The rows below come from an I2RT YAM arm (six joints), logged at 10 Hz.
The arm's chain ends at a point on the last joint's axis. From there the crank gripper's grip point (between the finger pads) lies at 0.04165 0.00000 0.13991 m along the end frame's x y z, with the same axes.
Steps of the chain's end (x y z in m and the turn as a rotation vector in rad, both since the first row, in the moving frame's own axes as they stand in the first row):
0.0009, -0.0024, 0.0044, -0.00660, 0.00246, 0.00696
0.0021, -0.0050, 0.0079, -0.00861, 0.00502, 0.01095
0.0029, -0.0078, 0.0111, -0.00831, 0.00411, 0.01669
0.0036, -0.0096, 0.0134, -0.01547, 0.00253, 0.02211
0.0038, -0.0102, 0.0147, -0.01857, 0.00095, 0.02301
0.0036, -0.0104, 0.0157, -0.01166, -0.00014, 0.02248
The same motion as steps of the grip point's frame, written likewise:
0.0012, -0.0012, 0.0043, -0.00660, 0.00246, 0.00696
0.0028, -0.0033, 0.0077, -0.00861, 0.00502, 0.01095
0.0035, -0.0059, 0.0109, -0.00831, 0.00411, 0.01669
0.0039, -0.0065, 0.0133, -0.01547, 0.00253, 0.02211
0.0039, -0.0066, 0.0146, -0.01857, 0.00095, 0.02301
0.0036, -0.0078, 0.0157, -0.01166, -0.00014, 0.02248

